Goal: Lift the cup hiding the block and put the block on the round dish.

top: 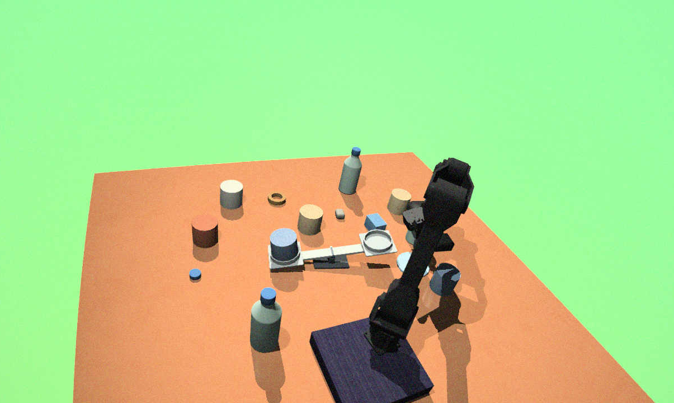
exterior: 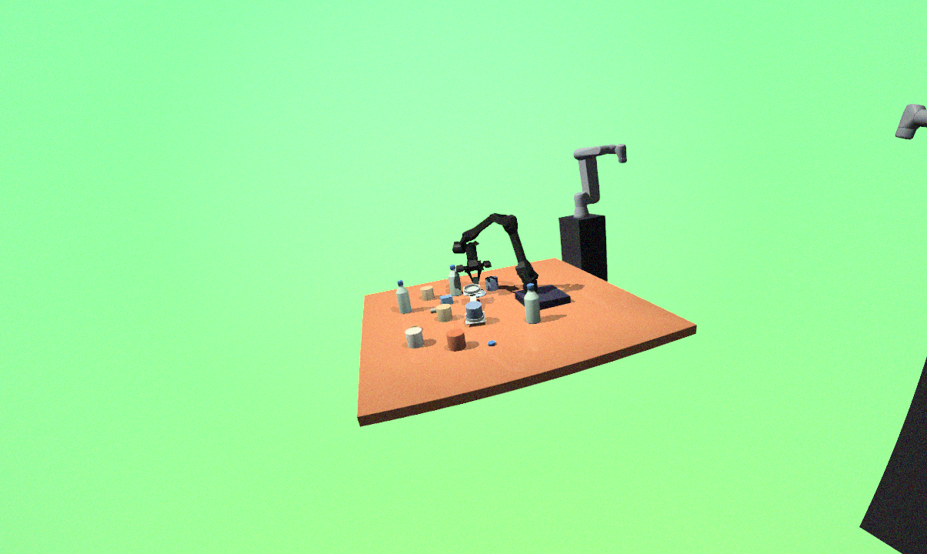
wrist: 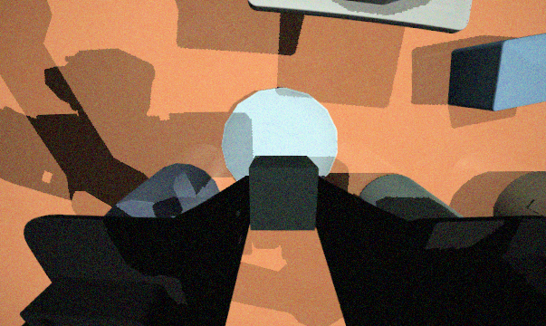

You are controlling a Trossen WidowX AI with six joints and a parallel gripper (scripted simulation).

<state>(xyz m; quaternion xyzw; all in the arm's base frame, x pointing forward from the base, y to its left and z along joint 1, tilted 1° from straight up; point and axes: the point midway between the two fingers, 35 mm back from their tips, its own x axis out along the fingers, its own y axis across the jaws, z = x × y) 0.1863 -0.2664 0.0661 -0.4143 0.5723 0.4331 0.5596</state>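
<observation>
Now: gripper tip 70 mm above the round dish. Also, from my gripper tip: balance beam 220 mm to the left, 110 mm ahead, 40 mm below; then green block 10 mm above; then balance 220 mm to the left, 110 mm ahead, 50 mm below.
</observation>
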